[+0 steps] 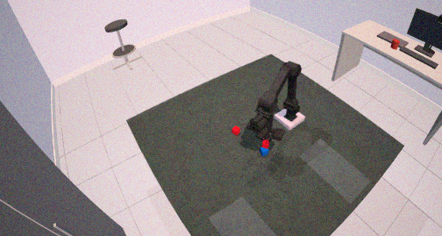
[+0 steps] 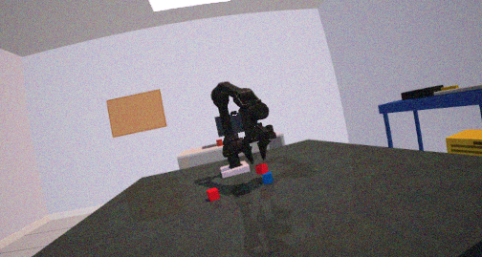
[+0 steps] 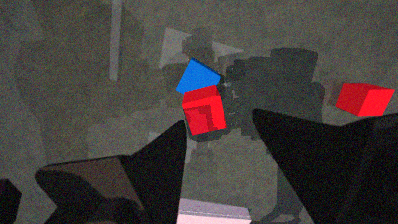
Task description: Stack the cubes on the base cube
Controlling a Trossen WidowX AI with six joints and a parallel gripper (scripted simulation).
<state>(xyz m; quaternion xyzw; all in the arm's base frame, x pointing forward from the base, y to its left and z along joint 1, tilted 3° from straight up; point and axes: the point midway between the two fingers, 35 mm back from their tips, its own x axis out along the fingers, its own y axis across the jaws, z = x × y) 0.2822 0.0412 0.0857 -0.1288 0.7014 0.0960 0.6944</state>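
Now: the blue base cube 60 mm below my gripper tip, 20 mm to the left of it and 20 mm ahead of it.
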